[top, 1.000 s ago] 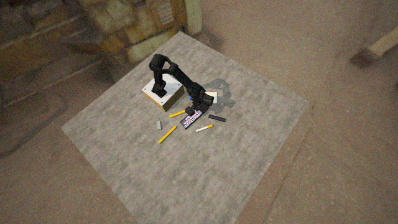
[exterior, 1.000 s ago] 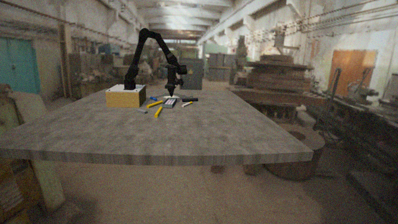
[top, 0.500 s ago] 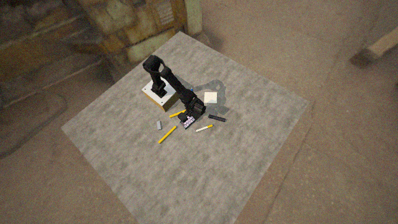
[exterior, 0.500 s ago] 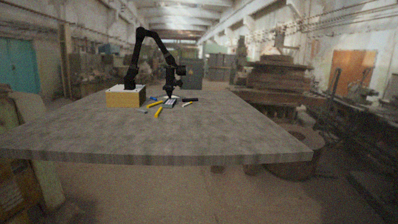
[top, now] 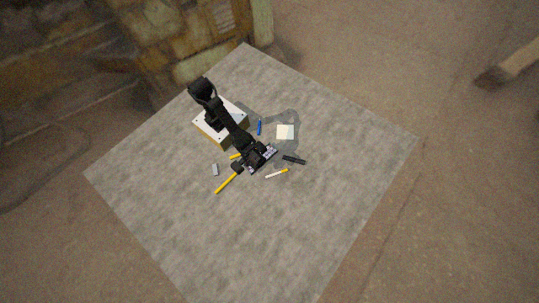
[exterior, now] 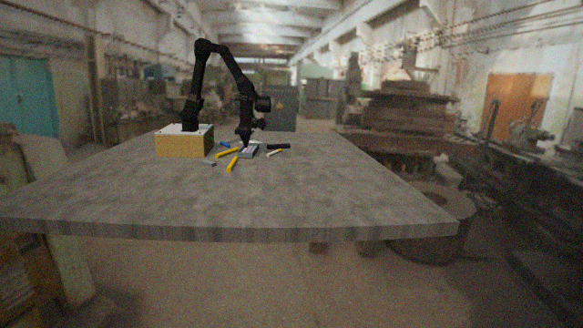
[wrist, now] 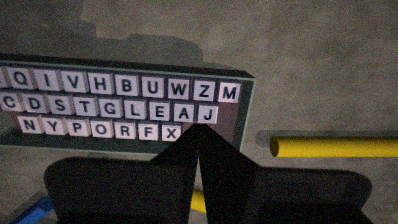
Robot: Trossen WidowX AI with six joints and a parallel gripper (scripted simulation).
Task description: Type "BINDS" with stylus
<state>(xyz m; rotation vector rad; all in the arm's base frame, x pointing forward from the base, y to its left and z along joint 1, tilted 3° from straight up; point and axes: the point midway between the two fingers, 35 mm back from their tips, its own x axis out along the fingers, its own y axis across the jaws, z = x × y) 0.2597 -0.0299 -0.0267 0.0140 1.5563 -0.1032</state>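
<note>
My gripper tip is now 16 cm past the blue stylus, 22 cm to the right of it and 3 cm above it. The rest, counted from my gripper tip: black rod: 14 cm ahead, 17 cm to the left, 3 cm below; then grey block: 13 cm behind, 14 cm to the right, 3 cm below; then white-and-yellow stick: 13 cm ahead, 7 cm to the left, 3 cm below.
</note>
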